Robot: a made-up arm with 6 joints. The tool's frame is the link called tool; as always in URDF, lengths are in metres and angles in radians. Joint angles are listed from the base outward. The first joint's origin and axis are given. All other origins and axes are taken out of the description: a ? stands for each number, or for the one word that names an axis. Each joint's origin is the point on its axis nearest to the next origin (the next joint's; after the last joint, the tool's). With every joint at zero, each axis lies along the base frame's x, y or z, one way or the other. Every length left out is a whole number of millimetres.
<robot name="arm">
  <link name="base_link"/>
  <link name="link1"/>
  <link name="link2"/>
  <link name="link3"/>
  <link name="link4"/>
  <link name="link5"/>
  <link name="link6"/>
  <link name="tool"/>
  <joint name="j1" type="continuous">
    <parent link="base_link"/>
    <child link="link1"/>
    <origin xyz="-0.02 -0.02 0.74"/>
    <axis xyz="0 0 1"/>
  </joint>
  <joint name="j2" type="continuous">
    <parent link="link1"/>
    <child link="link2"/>
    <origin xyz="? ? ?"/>
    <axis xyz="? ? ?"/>
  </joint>
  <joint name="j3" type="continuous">
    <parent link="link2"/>
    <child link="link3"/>
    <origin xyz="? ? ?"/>
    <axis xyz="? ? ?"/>
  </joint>
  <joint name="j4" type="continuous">
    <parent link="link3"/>
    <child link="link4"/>
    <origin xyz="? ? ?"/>
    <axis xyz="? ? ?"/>
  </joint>
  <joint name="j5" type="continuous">
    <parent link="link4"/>
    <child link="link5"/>
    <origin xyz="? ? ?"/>
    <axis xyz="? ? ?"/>
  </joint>
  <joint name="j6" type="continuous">
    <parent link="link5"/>
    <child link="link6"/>
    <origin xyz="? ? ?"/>
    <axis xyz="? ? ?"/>
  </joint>
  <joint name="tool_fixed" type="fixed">
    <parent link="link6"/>
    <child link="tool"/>
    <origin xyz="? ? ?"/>
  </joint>
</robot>
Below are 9 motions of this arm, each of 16 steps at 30 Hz.
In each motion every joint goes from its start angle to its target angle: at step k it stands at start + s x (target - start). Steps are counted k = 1, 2, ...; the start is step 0. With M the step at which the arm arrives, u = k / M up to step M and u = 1 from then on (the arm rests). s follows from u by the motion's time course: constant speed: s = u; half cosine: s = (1 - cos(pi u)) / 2; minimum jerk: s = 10 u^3 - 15 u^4 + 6 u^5.
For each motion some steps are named. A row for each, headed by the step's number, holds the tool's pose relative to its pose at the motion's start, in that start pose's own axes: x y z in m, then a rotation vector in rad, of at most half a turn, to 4 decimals.
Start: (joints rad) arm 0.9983 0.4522 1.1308 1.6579 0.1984 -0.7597
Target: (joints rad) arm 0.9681 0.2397 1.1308 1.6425 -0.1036 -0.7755
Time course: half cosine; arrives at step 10
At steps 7, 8, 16:
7: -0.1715 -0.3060 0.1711 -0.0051 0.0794 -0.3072
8: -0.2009 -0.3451 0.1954 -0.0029 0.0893 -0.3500
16: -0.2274 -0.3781 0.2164 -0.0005 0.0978 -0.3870

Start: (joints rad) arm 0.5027 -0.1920 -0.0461 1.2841 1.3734 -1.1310
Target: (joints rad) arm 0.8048 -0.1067 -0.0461 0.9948 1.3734 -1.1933
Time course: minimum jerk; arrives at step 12
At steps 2, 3, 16:
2: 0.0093 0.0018 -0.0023 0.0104 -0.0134 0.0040
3: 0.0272 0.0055 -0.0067 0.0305 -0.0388 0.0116
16: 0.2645 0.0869 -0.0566 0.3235 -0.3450 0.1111

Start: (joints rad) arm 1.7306 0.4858 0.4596 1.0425 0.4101 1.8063
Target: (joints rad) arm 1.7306 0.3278 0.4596 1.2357 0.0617 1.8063
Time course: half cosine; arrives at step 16
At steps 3, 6, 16:
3: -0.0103 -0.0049 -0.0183 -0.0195 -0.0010 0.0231
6: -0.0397 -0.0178 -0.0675 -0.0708 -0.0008 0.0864
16: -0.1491 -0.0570 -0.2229 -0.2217 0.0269 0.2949

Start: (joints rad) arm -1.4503 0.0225 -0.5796 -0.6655 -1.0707 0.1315
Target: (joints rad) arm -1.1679 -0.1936 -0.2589 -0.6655 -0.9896 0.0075
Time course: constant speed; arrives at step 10
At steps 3, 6, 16:
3: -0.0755 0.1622 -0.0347 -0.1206 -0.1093 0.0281
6: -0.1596 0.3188 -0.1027 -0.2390 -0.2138 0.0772
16: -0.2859 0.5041 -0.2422 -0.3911 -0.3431 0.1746

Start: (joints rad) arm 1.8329 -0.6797 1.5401 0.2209 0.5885 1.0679
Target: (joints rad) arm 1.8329 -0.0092 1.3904 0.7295 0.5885 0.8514
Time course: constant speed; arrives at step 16
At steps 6, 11, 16:
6: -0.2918 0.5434 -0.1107 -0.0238 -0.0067 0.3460
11: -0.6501 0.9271 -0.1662 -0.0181 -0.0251 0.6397
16: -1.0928 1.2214 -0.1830 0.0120 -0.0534 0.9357

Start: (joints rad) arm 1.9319 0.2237 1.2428 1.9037 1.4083 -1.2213
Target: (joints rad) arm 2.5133 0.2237 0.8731 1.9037 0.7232 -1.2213
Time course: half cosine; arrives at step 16
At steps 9, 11, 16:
9: 0.3270 0.0134 0.0035 0.2256 -0.1488 -0.1952
11: 0.4318 0.0367 0.0306 0.3000 -0.1749 -0.2330
16: 0.5595 0.0784 0.0828 0.3909 -0.1951 -0.2663

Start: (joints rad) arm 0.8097 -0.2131 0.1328 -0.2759 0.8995 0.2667
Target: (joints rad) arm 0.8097 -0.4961 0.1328 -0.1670 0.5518 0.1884
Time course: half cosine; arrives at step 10
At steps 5, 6, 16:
5: -0.0100 -0.0057 0.2263 0.0271 0.0200 0.0704
6: -0.0199 -0.0093 0.2955 0.0322 0.0267 0.0903
16: -0.0535 -0.0205 0.4480 0.0386 0.0426 0.1309

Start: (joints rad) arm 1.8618 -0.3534 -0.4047 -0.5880 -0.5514 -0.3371
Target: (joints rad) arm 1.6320 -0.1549 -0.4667 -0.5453 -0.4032 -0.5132
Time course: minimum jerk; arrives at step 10
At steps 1, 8, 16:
1: 0.0019 -0.0024 0.0019 0.0028 -0.0013 -0.0023
8: 0.1602 -0.3091 0.1934 0.3071 -0.1568 -0.2345
16: 0.1665 -0.3310 0.2040 0.3259 -0.1670 -0.2479

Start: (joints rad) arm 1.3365 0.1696 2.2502 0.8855 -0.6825 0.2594
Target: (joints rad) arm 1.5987 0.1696 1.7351 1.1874 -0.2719 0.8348
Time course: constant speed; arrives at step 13
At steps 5, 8, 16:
5: 0.1113 0.1788 -0.0262 -0.3176 -0.0443 0.0896
8: 0.1546 0.3032 -0.0380 -0.5020 -0.1028 0.1514
16: 0.1799 0.5308 -0.0464 -0.7890 -0.2591 0.2520

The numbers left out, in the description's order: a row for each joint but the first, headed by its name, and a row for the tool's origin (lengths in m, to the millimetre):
j2: xyz 0.24 0.04 0, axis 0 1 0
j3: xyz -0.01 0 1, axis 0 -1 0
j4: xyz 0.95 0 0.26, axis -1 0 0
j5: xyz 0 -0.02 0, axis 0 -1 0
j6: xyz 0.26 0 0, axis -1 0 0
tool: xyz 0 -0.02 0

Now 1 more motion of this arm.
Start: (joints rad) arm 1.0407 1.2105 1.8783 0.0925 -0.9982 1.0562
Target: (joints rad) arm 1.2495 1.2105 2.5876 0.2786 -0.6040 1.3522
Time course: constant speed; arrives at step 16
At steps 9, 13, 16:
9: -0.4738 -0.1028 0.2143 -0.1836 -0.2637 -0.5698
13: -0.7114 -0.1012 0.2472 -0.2295 -0.3444 -0.8373
16: -0.8907 -0.0795 0.2441 -0.2466 -0.3869 -1.0420

